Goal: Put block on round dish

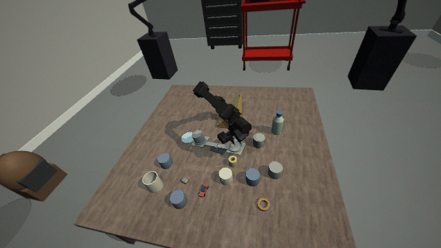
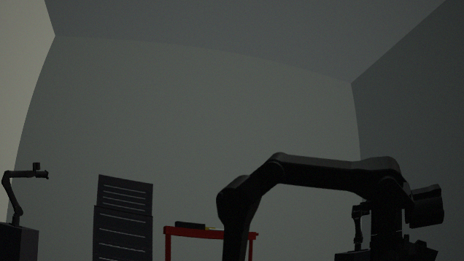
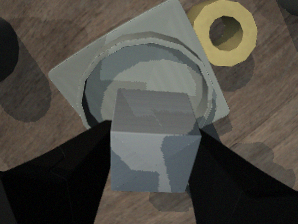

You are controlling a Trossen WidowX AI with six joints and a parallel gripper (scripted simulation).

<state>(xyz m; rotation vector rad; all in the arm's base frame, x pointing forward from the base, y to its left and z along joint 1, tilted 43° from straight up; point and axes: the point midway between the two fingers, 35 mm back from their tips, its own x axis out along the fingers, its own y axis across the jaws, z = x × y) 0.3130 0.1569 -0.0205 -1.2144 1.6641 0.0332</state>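
The pale blue round dish lies 35 cm to the right of my gripper tip, 12 cm below it and 8 cm behind it. Also, from my gripper tip: grey block (1 cm above); then small balance (12 cm to the right, 10 cm below, 2 cm behind); then grey cup (14 cm to the left, 11 cm behind, 9 cm below).
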